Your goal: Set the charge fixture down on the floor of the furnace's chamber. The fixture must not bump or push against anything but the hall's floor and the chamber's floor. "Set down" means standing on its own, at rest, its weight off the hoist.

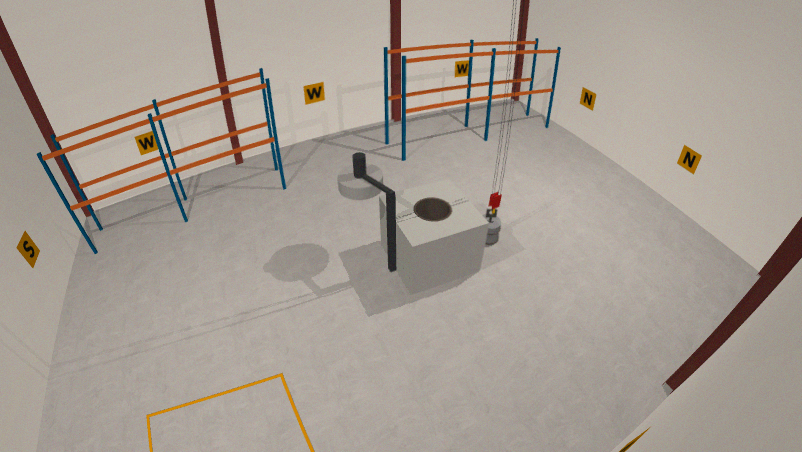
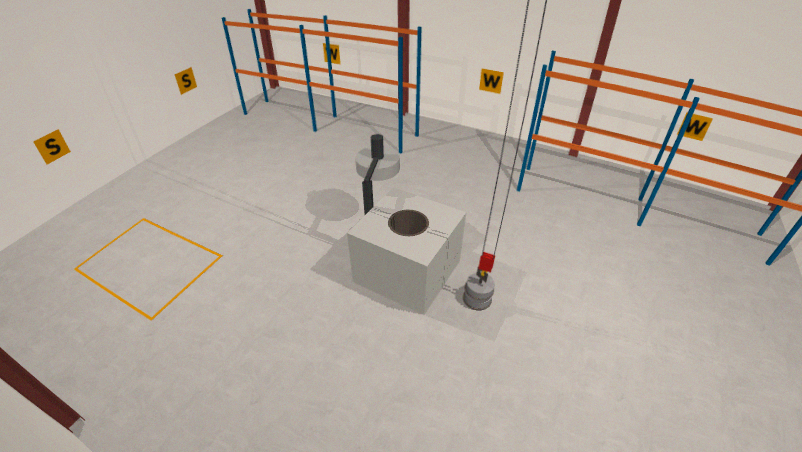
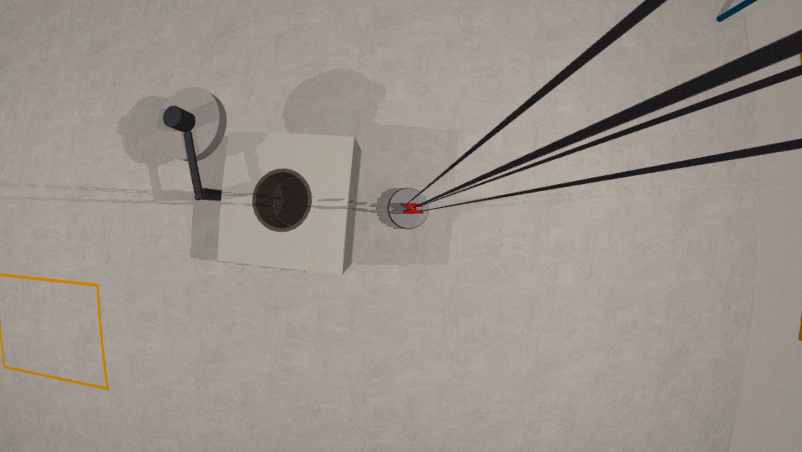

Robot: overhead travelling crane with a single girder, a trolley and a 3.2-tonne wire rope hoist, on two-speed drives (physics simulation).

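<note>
The charge fixture [image 1: 493,225] [image 2: 479,289] [image 3: 405,220], a grey stack of round discs with a dark bail on top, is upright beside the furnace [image 1: 446,263] [image 2: 387,269] [image 3: 320,241], apart from it. It hangs or stands at the hall floor; I cannot tell whether its underside touches. My hook [image 1: 492,211] [image 2: 482,273] under the red block [image 3: 412,208] is in the fixture's bail, and the ropes look straight. The furnace's chamber opening [image 1: 432,209] [image 2: 408,222] [image 3: 280,199] is round and uncovered; the chamber floor is partly in shadow.
The furnace lid [image 1: 359,185] [image 2: 377,168] [image 3: 206,120] is swung aside on a dark post [image 1: 391,235] [image 2: 367,196]. Blue-orange racks [image 1: 403,134] [image 2: 401,129] stand along the W wall. A yellow outline [image 1: 213,395] [image 2: 182,237] [image 3: 102,336] marks the floor.
</note>
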